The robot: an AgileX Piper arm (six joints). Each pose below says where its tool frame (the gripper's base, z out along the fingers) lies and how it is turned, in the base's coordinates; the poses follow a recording.
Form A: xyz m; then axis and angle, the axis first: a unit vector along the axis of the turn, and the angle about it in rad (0 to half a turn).
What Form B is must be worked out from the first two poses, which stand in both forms.
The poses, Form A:
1: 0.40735 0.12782 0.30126 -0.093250 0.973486 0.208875 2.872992
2: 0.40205 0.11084 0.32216 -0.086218 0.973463 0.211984 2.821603
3: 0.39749 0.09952 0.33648 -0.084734 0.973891 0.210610 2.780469
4: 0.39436 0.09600 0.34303 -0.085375 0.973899 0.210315 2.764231
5: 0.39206 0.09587 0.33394 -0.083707 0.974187 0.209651 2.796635
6: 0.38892 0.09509 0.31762 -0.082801 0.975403 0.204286 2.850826
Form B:
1: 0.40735 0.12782 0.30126 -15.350 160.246 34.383
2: 0.40205 0.11084 0.32216 -13.939 157.376 34.271
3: 0.39749 0.09952 0.33648 -13.499 155.150 33.552
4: 0.39436 0.09600 0.34303 -13.522 154.245 33.309
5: 0.39206 0.09587 0.33394 -13.413 156.099 33.593
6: 0.38892 0.09509 0.31762 -13.525 159.323 33.368
